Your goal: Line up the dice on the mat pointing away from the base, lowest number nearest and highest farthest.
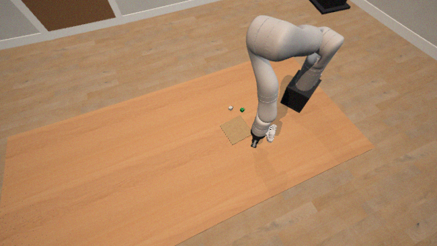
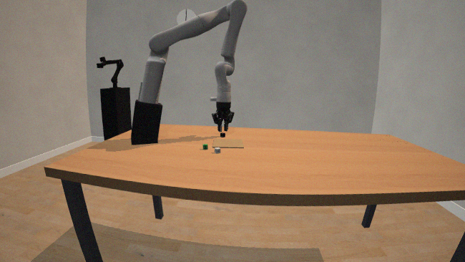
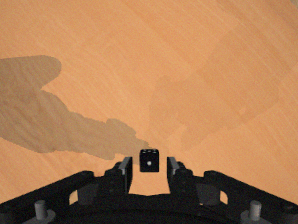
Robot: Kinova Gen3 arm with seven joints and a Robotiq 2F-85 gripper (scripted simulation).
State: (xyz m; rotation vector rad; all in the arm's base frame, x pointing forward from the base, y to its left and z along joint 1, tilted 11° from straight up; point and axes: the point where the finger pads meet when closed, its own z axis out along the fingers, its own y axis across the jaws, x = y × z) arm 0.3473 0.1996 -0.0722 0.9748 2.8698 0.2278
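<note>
Now: hand 4 cm above the black die. The rest, counted from my hand: white die (26 cm to the right, 5 cm ahead, 4 cm below); then tan mat (12 cm to the right, 6 cm ahead, 5 cm below); then green die (23 cm to the right, 4 cm below, 2 cm behind).
</note>
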